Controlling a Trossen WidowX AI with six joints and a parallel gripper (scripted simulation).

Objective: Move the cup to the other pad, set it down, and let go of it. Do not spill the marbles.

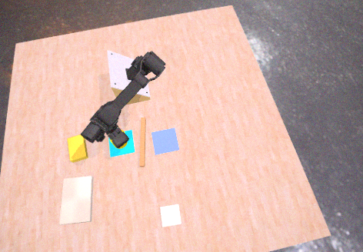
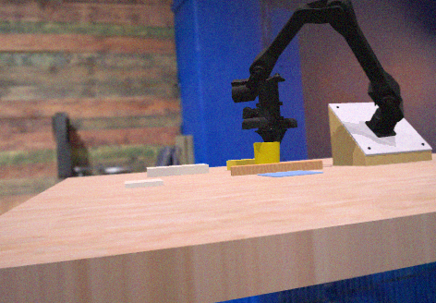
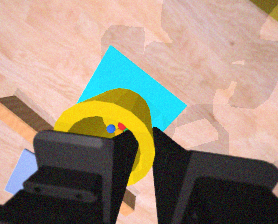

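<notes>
The yellow cup is 2 cm ahead of my gripper tip and 1 cm to the left of it. Round my gripper tip: cyan pad: 3 cm ahead, 1 cm to the left, 5 cm below; wooden bar: 5 cm ahead, 11 cm to the left, 4 cm below; light blue pad: 7 cm ahead, 21 cm to the left, 5 cm below.
</notes>
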